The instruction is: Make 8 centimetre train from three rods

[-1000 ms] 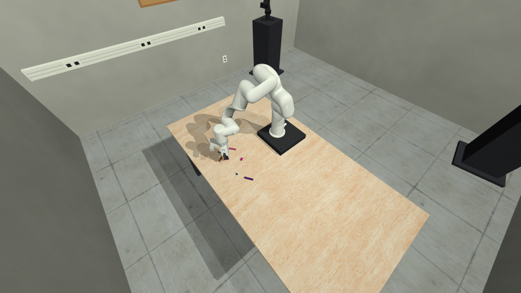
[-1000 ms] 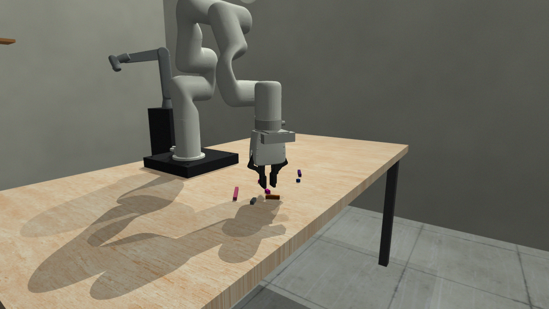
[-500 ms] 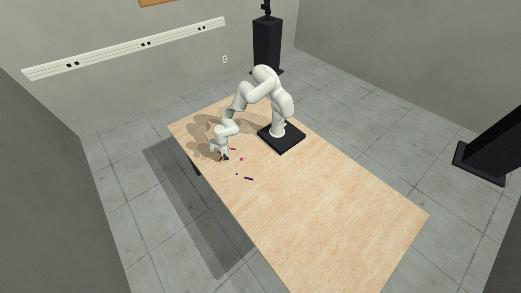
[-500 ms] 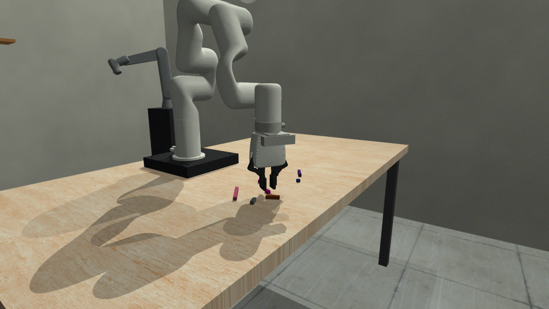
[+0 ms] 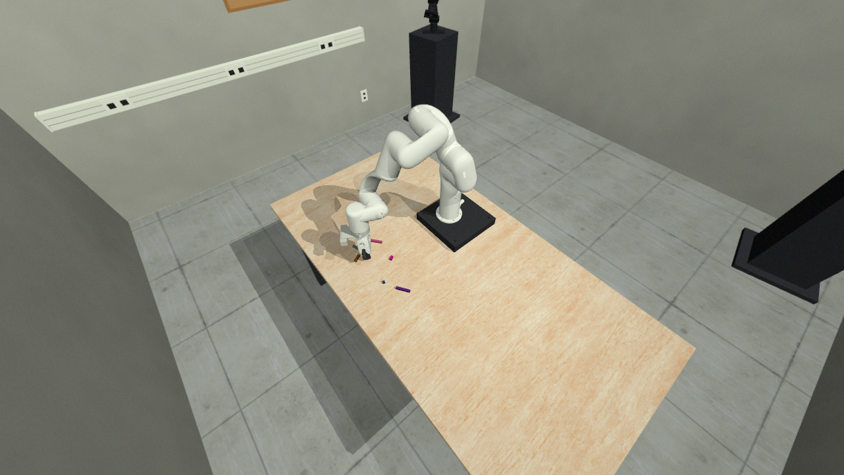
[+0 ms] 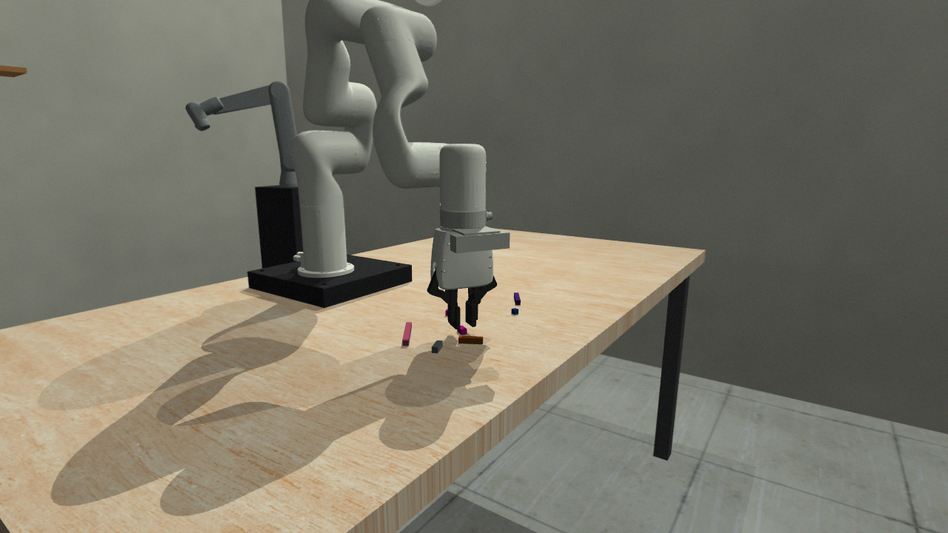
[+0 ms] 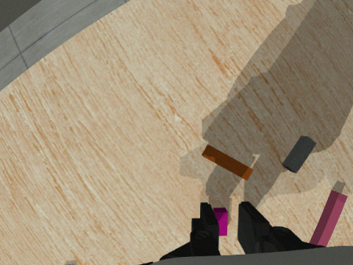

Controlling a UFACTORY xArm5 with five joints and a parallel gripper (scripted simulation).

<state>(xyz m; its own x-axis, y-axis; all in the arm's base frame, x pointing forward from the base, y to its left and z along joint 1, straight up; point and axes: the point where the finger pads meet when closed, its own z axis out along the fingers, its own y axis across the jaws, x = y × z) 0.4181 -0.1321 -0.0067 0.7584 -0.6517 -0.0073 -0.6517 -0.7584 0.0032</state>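
The orange rod is 30 mm ahead of my hand, 30 mm to the right of it and 30 mm below it. The rest, counted from my hand: grey rod 10 mm behind, 80 mm to the right, 30 mm below; then pink rod 80 mm behind, 50 mm to the right, 30 mm below; then blue rod 40 mm ahead, 150 mm to the left, 30 mm below.
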